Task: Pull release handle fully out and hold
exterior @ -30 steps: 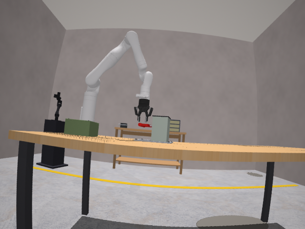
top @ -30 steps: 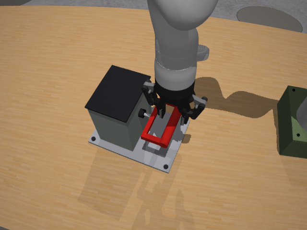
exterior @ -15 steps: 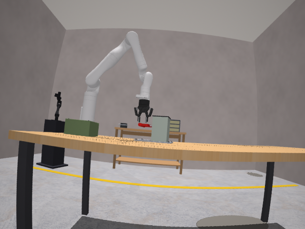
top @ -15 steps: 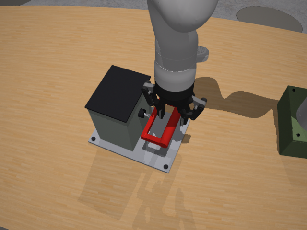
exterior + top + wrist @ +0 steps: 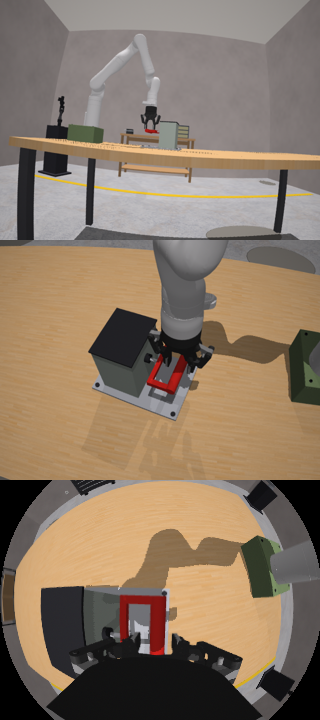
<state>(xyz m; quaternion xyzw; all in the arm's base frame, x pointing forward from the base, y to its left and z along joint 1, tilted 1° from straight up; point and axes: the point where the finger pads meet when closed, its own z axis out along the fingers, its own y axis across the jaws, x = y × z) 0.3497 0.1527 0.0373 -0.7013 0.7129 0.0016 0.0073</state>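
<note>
The release handle lies 5 cm ahead of my hand and 2 cm below it. From my hand the other things lie so: grey baseplate (9 cm ahead, 12 cm below).
</note>
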